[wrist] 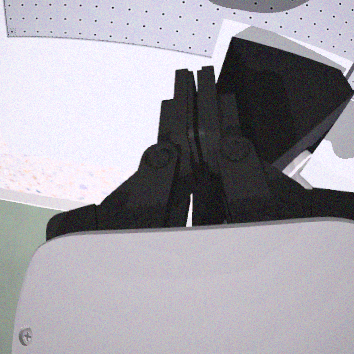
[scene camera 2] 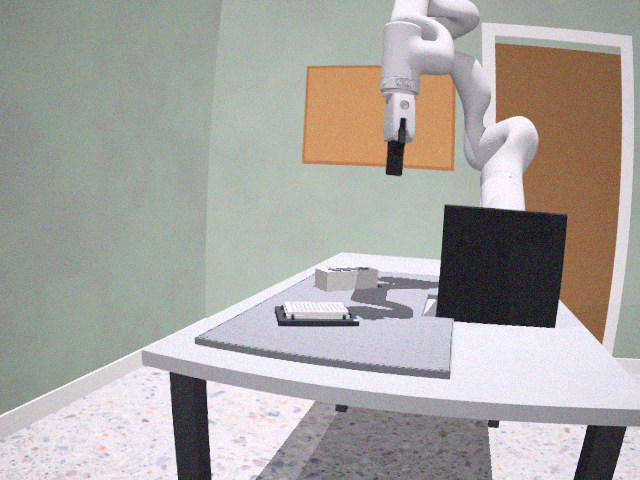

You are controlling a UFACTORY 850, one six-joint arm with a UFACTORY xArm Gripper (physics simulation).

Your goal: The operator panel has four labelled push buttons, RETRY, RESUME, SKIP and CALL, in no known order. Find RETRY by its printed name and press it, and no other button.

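Note:
My gripper is shut and empty, its black fingertips together. In the scene view it hangs high above the table, pointing down. A pale beige box with dark details along its top stands toward the back of the grey mat; whether it is the operator panel I cannot tell. No button or printed name can be read in either view, so RETRY cannot be made out.
A large black upright board stands on the right of the table. A white ribbed block sits in a dark tray on the grey perforated mat. A dark shadow crosses the mat.

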